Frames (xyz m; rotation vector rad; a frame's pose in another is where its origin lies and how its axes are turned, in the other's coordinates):
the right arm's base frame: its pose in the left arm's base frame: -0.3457 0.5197 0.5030 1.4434 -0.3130 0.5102
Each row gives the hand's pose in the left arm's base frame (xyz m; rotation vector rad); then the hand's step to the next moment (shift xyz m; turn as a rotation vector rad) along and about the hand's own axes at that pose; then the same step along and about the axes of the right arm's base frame.
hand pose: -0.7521 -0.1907 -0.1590 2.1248 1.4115 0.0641
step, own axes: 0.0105 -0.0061 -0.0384 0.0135 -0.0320 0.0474
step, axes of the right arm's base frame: 0.0052 0.0307 -0.0255 -0.0329 -0.0482 -0.0066
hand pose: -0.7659 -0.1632 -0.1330 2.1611 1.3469 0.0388
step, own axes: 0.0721 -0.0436 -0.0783 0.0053 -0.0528 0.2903
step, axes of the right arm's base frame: 0.0060 0.0386 -0.1082 -0.1048 -0.2621 0.0861
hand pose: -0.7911 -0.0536 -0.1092 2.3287 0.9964 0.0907
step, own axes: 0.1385 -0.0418 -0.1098 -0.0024 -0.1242 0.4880
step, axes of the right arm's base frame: 0.0819 0.0251 -0.1602 -0.2096 -0.4396 0.1282
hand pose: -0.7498 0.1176 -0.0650 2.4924 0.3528 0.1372
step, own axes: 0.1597 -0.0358 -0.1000 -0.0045 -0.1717 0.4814
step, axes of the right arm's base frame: 0.1585 -0.0053 -0.1079 -0.2268 -0.4502 0.0847
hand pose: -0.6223 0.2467 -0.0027 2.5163 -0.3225 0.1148
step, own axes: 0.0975 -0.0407 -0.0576 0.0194 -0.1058 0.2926
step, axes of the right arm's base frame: 0.1153 -0.0167 -0.0300 -0.1184 -0.2826 0.0573
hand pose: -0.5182 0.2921 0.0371 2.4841 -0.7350 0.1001
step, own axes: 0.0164 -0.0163 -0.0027 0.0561 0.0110 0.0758
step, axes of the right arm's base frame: 0.0191 -0.0130 -0.0029 -0.0035 -0.0622 0.0716
